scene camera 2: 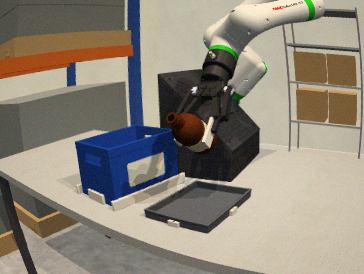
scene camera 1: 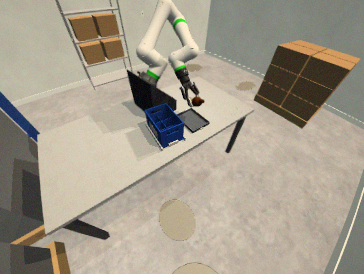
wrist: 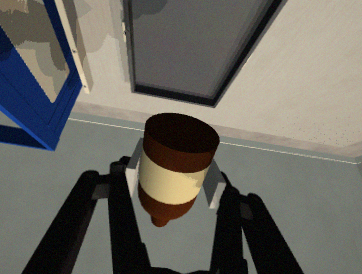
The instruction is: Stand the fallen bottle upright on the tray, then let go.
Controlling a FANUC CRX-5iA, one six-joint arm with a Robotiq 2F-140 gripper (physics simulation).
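Places are measured from the arm's base along level axes (x ahead, y left, z up), in centimetres.
Pixels of known places: gripper, fingertip midpoint: (scene camera 2: 191, 144) (scene camera 1: 195, 105); arm's base, link origin: (scene camera 1: 149, 82).
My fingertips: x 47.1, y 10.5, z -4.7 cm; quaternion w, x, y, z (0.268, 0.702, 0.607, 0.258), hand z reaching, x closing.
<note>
Ahead of a thing's pixels: the offset from my fingertips to its top centre. "*": to the spot under its first point. Level surfaces: height alone.
The brown bottle with a cream label @(dx +0.6, dy -0.2, dz +8.8 cm) (scene camera 1: 198, 101) (scene camera 2: 188, 130) (wrist: 172, 182) is held in the air, tilted, clear of the table. In scene camera 2 its neck points left and somewhat up, with the base lower at the right. In the wrist view its dark base faces the camera. My gripper (scene camera 1: 193, 100) (scene camera 2: 202, 135) (wrist: 173, 154) is shut on the bottle around the label and is itself tilted; one finger is partly hidden behind the bottle in scene camera 2. The dark grey tray @(* dx -1.2, dy +2.1, dz -18.2 cm) (scene camera 1: 194, 120) (scene camera 2: 197, 205) (wrist: 185, 50) lies flat on the table, below the bottle, with nothing on it.
A blue crate with compartments @(dx -8.0, dy -26.5, dz -1.2 cm) (scene camera 1: 172, 136) (scene camera 2: 95, 172) (wrist: 30, 90) stands beside the tray, with pale strips along its foot. The black robot base (scene camera 1: 142, 95) (scene camera 2: 240, 137) stands behind them. Cardboard boxes (scene camera 1: 320, 75) stand on the floor beyond the table @(dz -18.7 cm) (scene camera 1: 85, 165) (scene camera 2: 300, 210).
</note>
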